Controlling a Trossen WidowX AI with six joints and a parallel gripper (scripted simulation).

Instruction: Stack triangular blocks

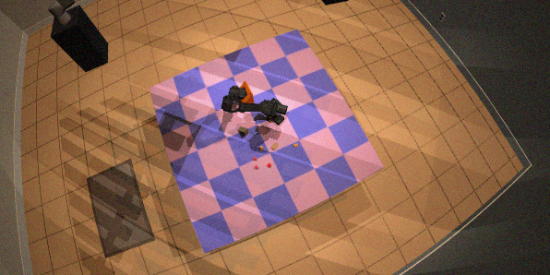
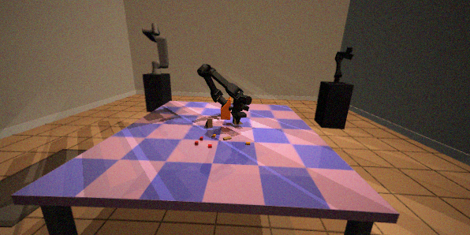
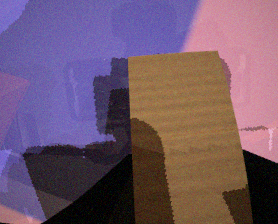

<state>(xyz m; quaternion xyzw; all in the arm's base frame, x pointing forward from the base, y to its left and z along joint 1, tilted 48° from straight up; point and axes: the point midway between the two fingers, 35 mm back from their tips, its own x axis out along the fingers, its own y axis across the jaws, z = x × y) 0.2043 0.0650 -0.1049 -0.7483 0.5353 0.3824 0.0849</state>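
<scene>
Now: gripper tip 10 mm to the left of the tan block and 10 mm below it. From my gripper tip the other things lie so: tan piece: 180 mm ahead, 40 mm to the right, 30 mm below.
</scene>
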